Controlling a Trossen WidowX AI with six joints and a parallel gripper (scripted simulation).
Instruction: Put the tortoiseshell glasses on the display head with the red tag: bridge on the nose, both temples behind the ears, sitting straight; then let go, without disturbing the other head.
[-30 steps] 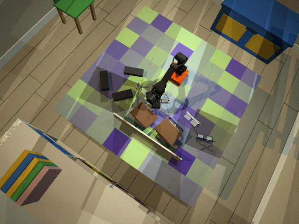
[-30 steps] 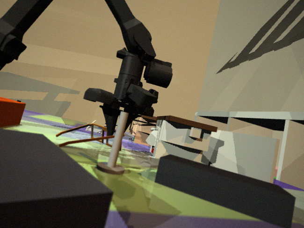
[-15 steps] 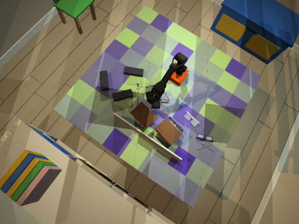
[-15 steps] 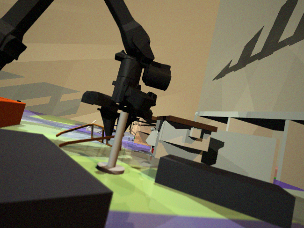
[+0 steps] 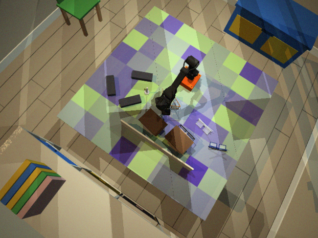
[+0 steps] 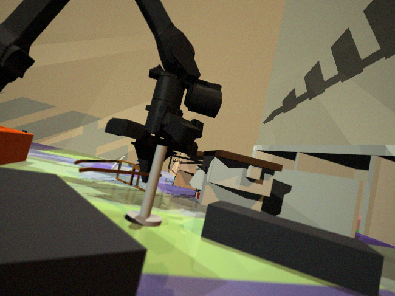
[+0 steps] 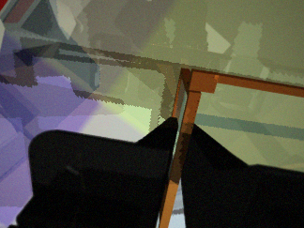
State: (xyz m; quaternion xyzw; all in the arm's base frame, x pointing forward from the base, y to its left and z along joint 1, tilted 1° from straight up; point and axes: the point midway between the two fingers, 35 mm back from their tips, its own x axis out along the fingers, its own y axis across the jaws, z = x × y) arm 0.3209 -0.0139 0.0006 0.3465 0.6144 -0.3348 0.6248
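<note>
Now: gripper tip 10 mm past the thin pale post stand, 190 mm to the left of it and 10 mm below it. Round my gripper tip: long plank: 290 mm ahead, 120 mm to the left, 40 mm above.
</note>
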